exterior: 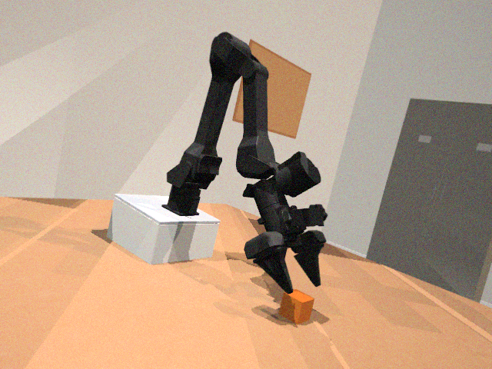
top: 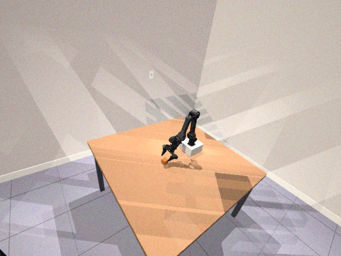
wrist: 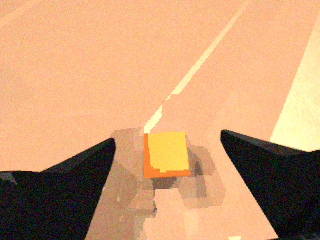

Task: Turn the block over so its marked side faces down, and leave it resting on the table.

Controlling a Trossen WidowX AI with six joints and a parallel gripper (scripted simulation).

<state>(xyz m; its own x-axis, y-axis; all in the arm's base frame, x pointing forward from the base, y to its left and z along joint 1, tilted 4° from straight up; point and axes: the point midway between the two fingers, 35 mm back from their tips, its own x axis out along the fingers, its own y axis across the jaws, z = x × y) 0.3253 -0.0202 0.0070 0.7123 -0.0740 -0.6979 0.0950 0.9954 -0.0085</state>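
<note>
My gripper tip is 2 cm past the orange block and 4 cm above it.
</note>
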